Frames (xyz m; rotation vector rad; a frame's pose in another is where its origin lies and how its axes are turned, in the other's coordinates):
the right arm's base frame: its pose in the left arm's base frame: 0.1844 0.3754 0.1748 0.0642 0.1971 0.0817
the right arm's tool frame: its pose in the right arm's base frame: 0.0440 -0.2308 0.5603 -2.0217 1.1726 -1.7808
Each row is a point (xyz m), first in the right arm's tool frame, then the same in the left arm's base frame.
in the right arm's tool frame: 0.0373 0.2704 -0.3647
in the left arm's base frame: -0.0835 0.0021 0.7321
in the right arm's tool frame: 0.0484 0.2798 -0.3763
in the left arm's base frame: -0.0963 -0.0091 0.7396
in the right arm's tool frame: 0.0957 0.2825 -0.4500
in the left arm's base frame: -0.1537 -0.0263 0.8035
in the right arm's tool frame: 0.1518 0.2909 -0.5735
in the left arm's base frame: -0.2553 -0.0413 0.8925
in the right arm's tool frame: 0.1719 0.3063 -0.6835
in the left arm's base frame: -0.3543 -0.0388 0.9466
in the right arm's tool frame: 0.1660 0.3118 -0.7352
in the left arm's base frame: -0.4024 -0.0257 0.9624
